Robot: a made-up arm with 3 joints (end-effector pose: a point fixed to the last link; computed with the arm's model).
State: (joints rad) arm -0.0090 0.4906 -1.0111
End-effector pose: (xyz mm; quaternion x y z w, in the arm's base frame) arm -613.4 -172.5 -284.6 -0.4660 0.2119 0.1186 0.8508
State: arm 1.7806 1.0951 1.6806
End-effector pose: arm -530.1 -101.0 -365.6 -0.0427 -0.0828 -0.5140 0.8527
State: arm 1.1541 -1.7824 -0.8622
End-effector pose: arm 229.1 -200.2 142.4 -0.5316 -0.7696 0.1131 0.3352
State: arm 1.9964 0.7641 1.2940
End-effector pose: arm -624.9 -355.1 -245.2 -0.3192 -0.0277 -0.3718 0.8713
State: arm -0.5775 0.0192 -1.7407
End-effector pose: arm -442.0 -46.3 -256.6 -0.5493 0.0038 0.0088 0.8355
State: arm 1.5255 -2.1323 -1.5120
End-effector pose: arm 58.0 -99.4 289.2 -0.4828 -0.8753 0.0059 0.0252
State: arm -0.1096 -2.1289 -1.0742
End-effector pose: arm 177.7 -183.2 34.5 -0.2249 -0.7258 -0.4879 0.4297
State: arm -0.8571 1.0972 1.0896
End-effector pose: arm -700.5 338.3 316.3 0.7055 0.5180 -0.0605 0.4800
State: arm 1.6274 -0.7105 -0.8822
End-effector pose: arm -99.6 -524.1 251.5 -0.8911 -0.3240 0.1266 0.2914
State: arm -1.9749 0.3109 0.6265
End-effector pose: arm -589.0 350.7 551.1 0.9521 0.1210 0.0967 0.2636
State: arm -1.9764 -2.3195 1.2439
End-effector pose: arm 130.2 -204.6 449.1 -0.3993 0.8559 0.3283 0.0157
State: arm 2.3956 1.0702 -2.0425
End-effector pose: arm -418.6 166.7 160.4 0.6857 -0.5020 0.0896 0.5194
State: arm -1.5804 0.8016 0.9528
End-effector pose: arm -702.3 246.3 455.3 0.8785 0.3711 0.1204 0.2758
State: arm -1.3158 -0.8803 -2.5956
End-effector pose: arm -408.5 162.6 -29.7 -0.5402 0.1600 -0.3949 0.7257
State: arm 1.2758 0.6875 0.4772
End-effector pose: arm -743.5 -285.8 -289.1 -0.3660 0.2156 -0.2590 0.8674
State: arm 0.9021 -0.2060 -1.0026
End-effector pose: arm -349.0 -515.5 -114.8 -0.8105 -0.1027 -0.0052 0.5767
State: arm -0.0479 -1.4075 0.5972
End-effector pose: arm 232.7 311.7 -252.2 0.2417 -0.6228 0.1755 0.7231
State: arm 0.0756 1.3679 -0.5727
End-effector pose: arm -805.0 -74.9 77.3 -0.2469 0.6124 0.1554 0.7347
